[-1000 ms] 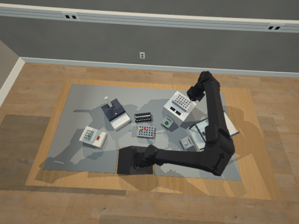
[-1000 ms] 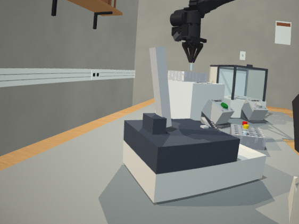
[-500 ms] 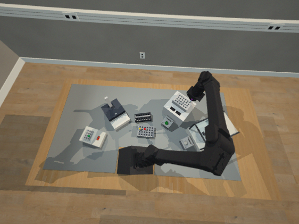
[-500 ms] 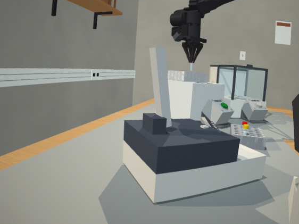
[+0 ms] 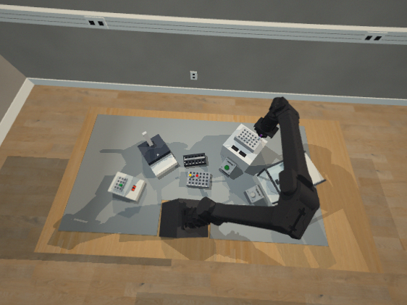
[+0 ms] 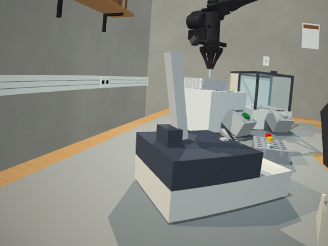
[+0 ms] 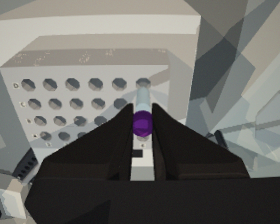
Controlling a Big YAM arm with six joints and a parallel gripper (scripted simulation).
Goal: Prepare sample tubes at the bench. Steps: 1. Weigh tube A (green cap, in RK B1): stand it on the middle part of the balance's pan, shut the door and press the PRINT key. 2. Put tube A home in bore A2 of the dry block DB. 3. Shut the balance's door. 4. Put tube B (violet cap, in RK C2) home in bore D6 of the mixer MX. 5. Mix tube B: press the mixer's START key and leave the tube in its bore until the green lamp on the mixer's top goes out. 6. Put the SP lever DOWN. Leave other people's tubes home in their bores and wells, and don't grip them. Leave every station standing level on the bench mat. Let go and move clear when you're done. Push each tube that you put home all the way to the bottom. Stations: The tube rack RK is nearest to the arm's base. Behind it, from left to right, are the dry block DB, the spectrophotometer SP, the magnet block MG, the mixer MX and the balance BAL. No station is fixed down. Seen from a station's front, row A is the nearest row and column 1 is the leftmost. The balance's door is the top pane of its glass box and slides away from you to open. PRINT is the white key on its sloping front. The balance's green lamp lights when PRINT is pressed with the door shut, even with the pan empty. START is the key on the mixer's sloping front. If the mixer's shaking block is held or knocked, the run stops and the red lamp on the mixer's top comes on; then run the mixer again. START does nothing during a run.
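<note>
My gripper is now 20 mm above the violet-capped tube B. Also, from my hand: balance door: 240 mm behind, 50 mm to the right; mixer block: 10 mm ahead, 50 mm to the left, 60 mm below; green start key: 110 mm behind, 180 mm to the left, 140 mm below.
</note>
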